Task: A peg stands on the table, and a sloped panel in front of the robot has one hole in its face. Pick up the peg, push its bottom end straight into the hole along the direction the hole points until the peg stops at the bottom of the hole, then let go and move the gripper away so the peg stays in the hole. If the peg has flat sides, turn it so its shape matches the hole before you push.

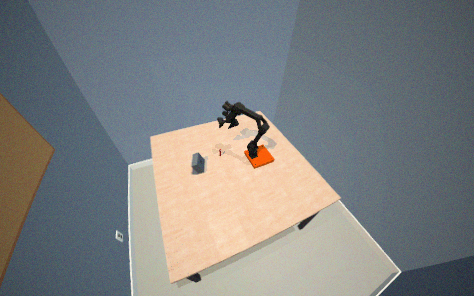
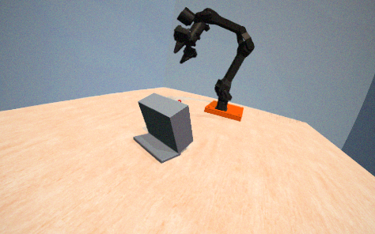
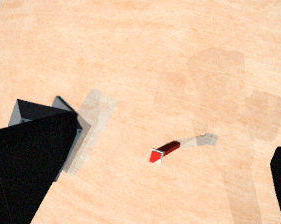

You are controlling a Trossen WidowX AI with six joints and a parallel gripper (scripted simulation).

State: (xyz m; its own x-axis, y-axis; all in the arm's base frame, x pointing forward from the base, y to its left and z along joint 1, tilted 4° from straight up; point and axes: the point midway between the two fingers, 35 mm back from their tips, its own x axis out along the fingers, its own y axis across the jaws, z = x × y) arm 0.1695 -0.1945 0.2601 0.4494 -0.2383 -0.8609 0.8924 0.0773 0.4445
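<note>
My gripper tip is 70 mm short of the red peg, 70 mm to the right of it and 190 mm above it. Also, from my gripper tip: thin grey foot plate: 310 mm ahead, 130 mm to the left, 240 mm below; grey sloped panel: 280 mm ahead, 140 mm to the left, 180 mm below.
</note>
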